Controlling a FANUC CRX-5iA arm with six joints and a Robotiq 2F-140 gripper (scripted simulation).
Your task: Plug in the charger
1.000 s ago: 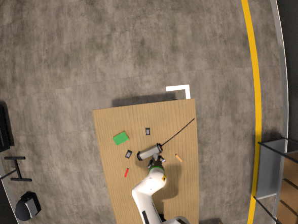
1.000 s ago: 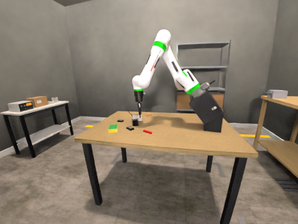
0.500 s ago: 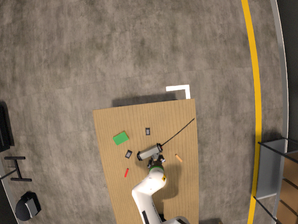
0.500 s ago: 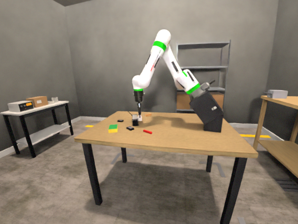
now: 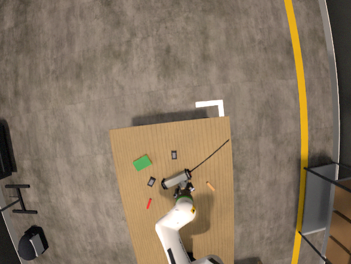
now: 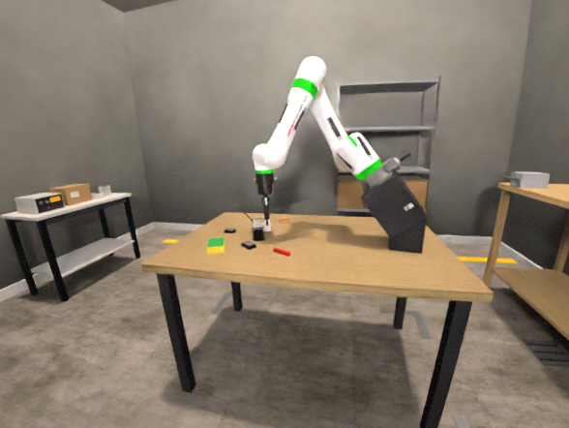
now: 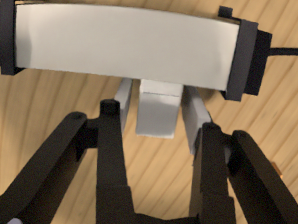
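My gripper is now 1 cm short of the charger and 1 cm above it.
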